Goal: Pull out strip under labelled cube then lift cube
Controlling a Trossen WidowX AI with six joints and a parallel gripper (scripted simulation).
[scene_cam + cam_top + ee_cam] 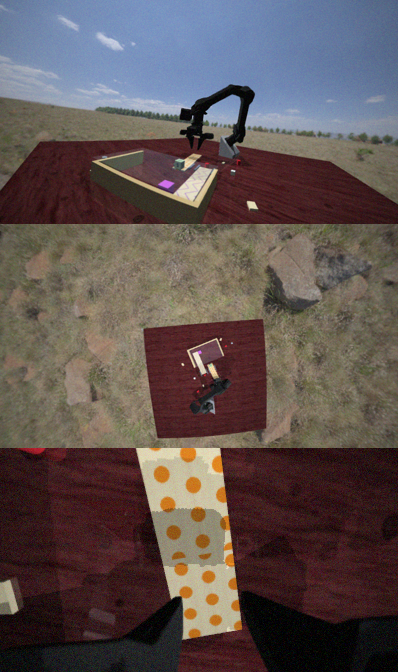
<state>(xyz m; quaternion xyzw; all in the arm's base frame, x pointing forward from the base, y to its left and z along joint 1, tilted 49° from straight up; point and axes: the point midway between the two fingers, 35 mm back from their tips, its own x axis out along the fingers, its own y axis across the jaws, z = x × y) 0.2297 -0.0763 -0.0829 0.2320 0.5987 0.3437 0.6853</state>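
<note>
Now: the orange-dotted cream strip 7 cm ahead of my gripper tip, 3 cm to the left of it and 4 cm below it. From my gripper tip the other things lie so: white cube (6 cm ahead, 24 cm to the left, 4 cm below); then grey disc (37 cm ahead, 20 cm to the right, 4 cm below); then tan block (22 cm ahead, 34 cm to the left, 4 cm below).
</note>
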